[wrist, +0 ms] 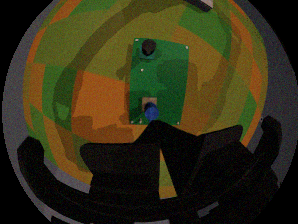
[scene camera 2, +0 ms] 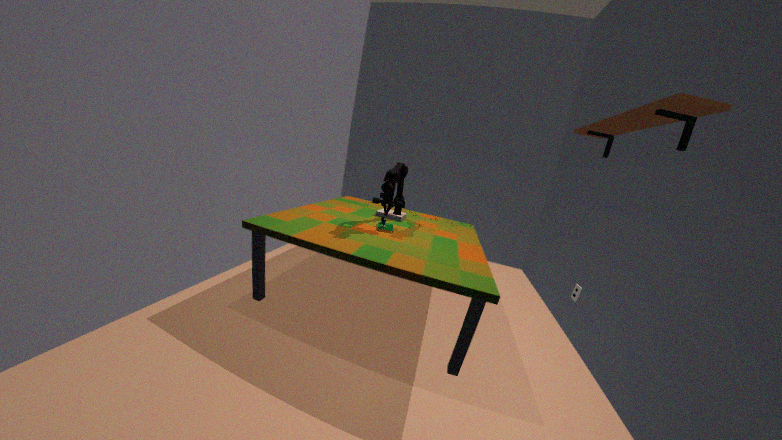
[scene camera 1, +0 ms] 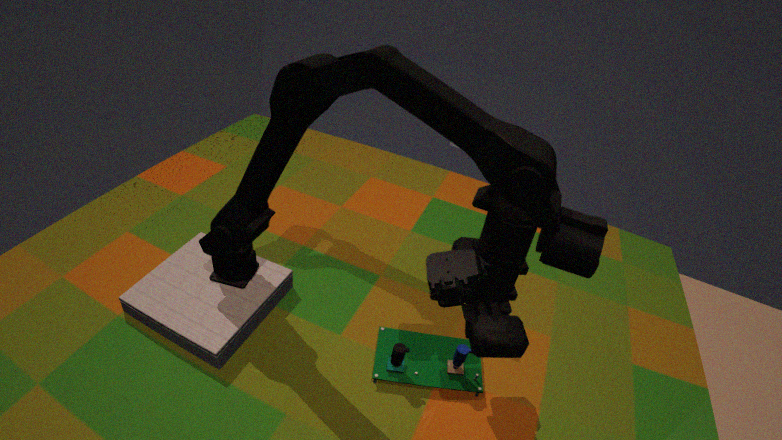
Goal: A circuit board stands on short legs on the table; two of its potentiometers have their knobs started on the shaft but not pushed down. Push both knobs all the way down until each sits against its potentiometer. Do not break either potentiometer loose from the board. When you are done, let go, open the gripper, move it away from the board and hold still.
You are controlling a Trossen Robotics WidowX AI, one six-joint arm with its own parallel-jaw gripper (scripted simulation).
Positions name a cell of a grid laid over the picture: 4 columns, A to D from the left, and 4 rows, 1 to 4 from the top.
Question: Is the gripper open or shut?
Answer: Shut.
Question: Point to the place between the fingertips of the gripper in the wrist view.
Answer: At C3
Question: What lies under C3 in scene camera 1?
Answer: The gripper.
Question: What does the gripper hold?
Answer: Nothing.
